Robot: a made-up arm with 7 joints.
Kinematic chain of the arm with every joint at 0, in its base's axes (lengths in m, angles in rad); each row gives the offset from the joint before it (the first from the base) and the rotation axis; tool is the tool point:
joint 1: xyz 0 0 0.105 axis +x
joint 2: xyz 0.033 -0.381 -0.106 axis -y
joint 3: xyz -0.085 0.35 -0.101 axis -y
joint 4: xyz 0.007 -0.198 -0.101 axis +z
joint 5: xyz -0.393 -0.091 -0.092 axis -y
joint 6: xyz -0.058 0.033 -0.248 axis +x
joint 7: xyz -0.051 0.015 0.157 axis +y
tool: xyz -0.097 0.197 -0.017
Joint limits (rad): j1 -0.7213..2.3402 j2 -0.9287..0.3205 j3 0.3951..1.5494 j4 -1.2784..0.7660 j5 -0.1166..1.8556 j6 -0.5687..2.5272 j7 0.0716..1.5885
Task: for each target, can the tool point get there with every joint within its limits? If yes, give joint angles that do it. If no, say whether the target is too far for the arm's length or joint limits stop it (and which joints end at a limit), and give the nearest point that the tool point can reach.
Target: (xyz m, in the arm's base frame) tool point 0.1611 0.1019 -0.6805
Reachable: yes | joints 0.0861 0.2139 1.0342 -0.8668 0.8636 1.4423 0.3150
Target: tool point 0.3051 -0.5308 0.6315
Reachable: no: joint limits stop it (at a limit: joint 1, joint 2, joint 3, joint 4, joint 7) | nearest point 0.3301 -0.5143 0.5403 | short by 0.096 m
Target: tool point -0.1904 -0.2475 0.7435
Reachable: no: joint limits stop it (at a limit: joint 1, joint 2, joint 4, joint 5) | nearest point -0.2242 -0.0440 0.6225 | short by 0.239 m
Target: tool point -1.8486 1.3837 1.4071
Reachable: no: too far | nearest point -0.6745 0.6719 0.5331 | short by 1.628 m
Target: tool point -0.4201 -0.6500 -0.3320
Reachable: yes | joints -0.2059 -0.2637 0.5432 0.5370 0.9449 0.6751 1.3149
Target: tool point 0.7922 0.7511 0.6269
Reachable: no: joint limits stop it (at a limit: joint 1, joint 2, joint 5, joint 6) | nearest point 0.6345 0.6675 0.5240 | short by 0.206 m
